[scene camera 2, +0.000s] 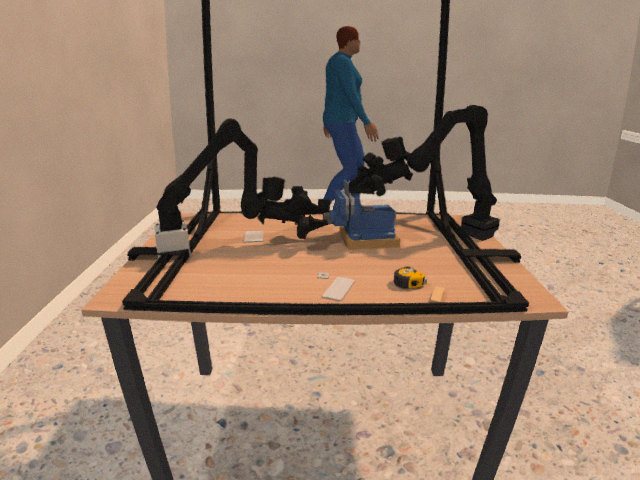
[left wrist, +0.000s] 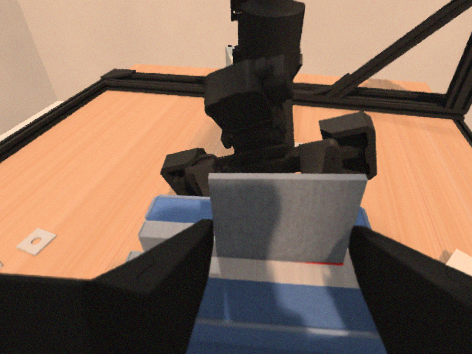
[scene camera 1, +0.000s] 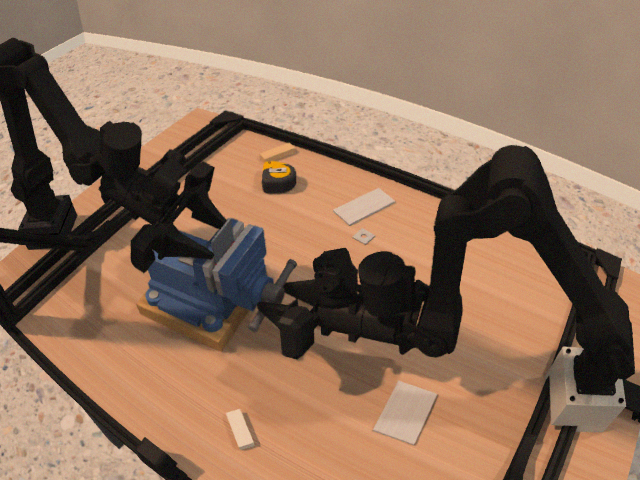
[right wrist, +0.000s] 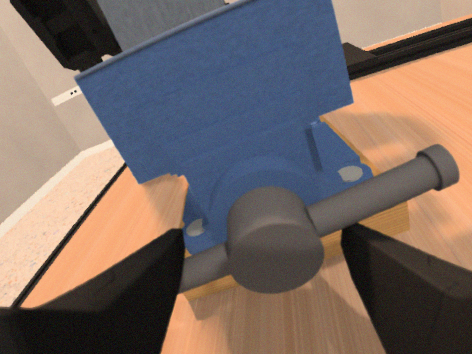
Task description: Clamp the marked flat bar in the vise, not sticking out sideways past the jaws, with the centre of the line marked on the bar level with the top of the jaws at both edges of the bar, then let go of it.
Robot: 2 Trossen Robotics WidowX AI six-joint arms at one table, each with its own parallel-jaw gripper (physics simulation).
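Frame: origin at the left arm's base, x up, y right, z ahead, level; metres.
Seen in the pictures: left gripper, fingertip midpoint: (scene camera 2: 346,189) (left wrist: 281,234) (scene camera 1: 222,243) (right wrist: 163,3); right gripper, fingertip midpoint: (scene camera 2: 327,217) (scene camera 1: 269,295) (right wrist: 262,236); left arm's base, origin of the base link: (scene camera 2: 481,217) (scene camera 1: 43,211); right arm's base, origin of the base link: (scene camera 2: 170,227) (scene camera 1: 594,375).
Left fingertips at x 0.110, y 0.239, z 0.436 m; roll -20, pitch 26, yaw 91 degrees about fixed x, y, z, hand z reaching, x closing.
Offsets run from my left fingertips to a thing's top centre. "*": to the spot under its first point.
The flat grey bar @(dy +0.001, dx +0.026, dz +0.001 m) (scene camera 1: 224,240) (left wrist: 287,215) (right wrist: 160,20) stands upright between the jaws of the blue vise (scene camera 1: 180,281) (scene camera 2: 369,222) (left wrist: 280,300) (right wrist: 225,95). A red line @(dy +0.000, dx -0.016, dz -0.001 m) (left wrist: 325,263) shows along the near jaw's top at the bar's right part; farther left it does not show. Whether the jaws press the bar is unclear. My left gripper (scene camera 1: 219,240) (left wrist: 281,234) is shut on the bar, one finger at each side edge. My right gripper (scene camera 1: 273,296) (scene camera 2: 327,213) (right wrist: 262,236) is open around the screw's end, with the vise handle @(* dy -0.006, dx -0.080, dz +0.082 m) (scene camera 1: 285,276) (right wrist: 380,197) slanting across between and beyond its fingers.
A tape measure @(dy -0.347, dx -0.132, dz +0.068 m) (scene camera 1: 279,177) (scene camera 2: 409,279), a wooden piece @(dy -0.444, dx -0.156, dz +0.062 m) (scene camera 1: 279,151) (scene camera 2: 436,294), a grey plate @(dy -0.259, dx -0.167, dz +0.231 m) (scene camera 1: 364,206) (scene camera 2: 338,288) and a small holed square @(* dy -0.177, dx -0.168, dz +0.206 m) (scene camera 1: 356,235) lie beyond the vise in scene camera 1. A pale plate @(dy +0.192, dx -0.167, dz +0.244 m) (scene camera 1: 405,412) and a cream block @(dy +0.207, dx -0.159, dz +0.007 m) (scene camera 1: 239,428) lie nearer.
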